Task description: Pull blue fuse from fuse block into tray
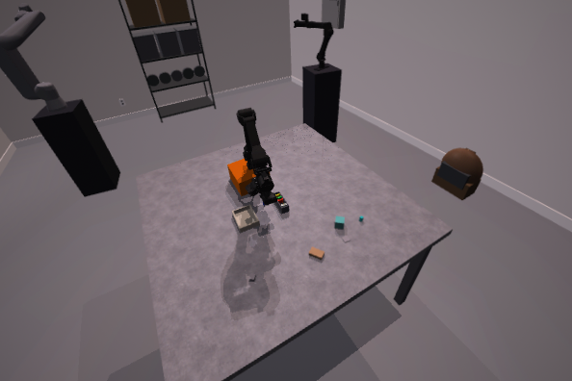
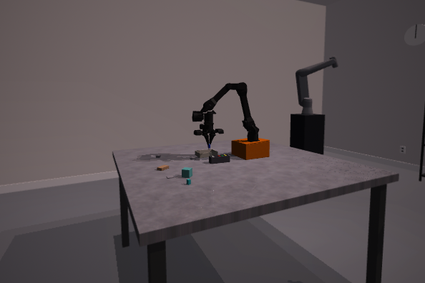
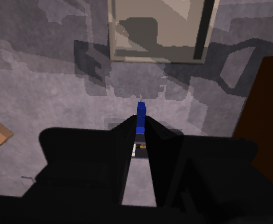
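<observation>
My gripper tip is 11 cm to the left of the beige tray, 9 cm above it and 1 cm past it. Also, from my gripper tip: blue fuse 1 cm below; then orange-brown block 31 cm ahead, 13 cm to the left, 9 cm below; then teal cube 30 cm to the left, 20 cm ahead, 7 cm below.
</observation>
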